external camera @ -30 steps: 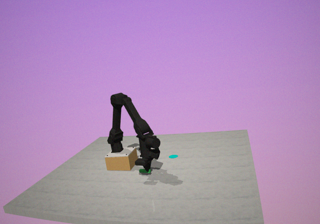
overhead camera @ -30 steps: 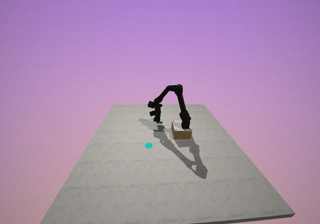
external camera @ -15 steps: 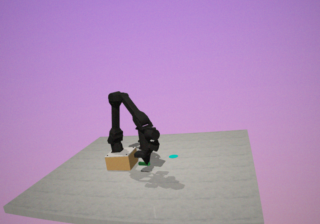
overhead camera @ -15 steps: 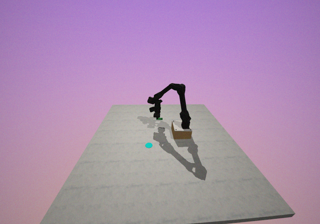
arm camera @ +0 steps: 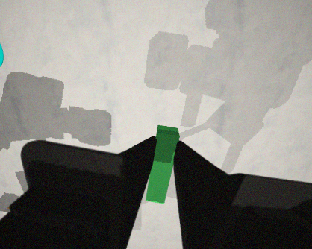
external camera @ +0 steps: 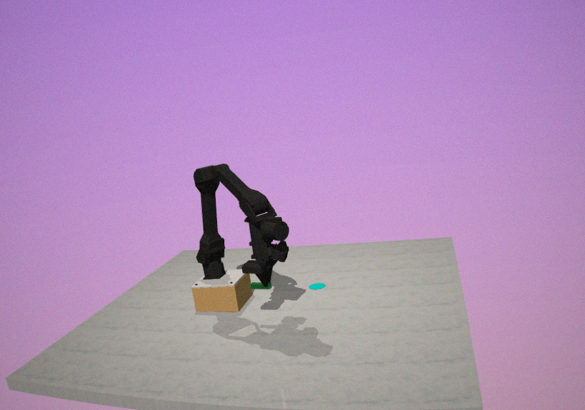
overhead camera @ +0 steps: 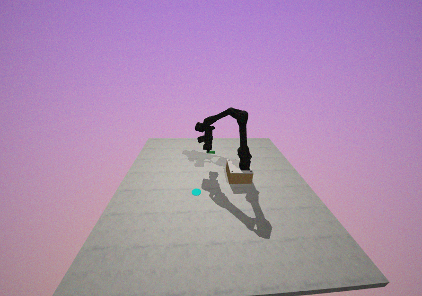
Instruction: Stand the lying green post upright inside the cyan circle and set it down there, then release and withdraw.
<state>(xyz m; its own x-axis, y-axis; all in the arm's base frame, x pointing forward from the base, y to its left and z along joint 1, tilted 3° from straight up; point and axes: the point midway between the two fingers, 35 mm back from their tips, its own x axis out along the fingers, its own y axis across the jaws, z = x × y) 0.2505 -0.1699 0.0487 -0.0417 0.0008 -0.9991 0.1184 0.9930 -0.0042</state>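
The cyan circle lies 90 mm ahead of my gripper tip, 290 mm to the left of it and 120 mm below it. Also, from my gripper tip: green post (20 mm behind).
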